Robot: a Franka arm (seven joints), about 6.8 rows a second.
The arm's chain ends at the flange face. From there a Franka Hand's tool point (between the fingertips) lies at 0.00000 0.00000 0.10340 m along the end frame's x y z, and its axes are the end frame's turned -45 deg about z.
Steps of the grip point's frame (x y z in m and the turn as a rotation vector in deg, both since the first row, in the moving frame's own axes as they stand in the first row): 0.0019, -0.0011, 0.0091, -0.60, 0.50, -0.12; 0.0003, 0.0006, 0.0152, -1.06, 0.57, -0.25; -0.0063, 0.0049, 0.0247, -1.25, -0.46, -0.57; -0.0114, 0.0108, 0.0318, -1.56, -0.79, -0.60; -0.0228, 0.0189, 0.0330, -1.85, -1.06, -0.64; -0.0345, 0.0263, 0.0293, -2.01, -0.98, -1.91
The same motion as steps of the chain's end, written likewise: -0.0008, -0.0022, 0.0091, -0.07, 0.78, -0.12; -0.0014, -0.0004, 0.0152, -0.35, 1.15, -0.25; -0.0020, 0.0057, 0.0247, -1.21, 0.56, -0.57; -0.0014, 0.0127, 0.0318, -1.66, 0.54, -0.60; -0.0038, 0.0258, 0.0331, -2.06, 0.56, -0.64; -0.0072, 0.0392, 0.0294, -2.11, 0.73, -1.91
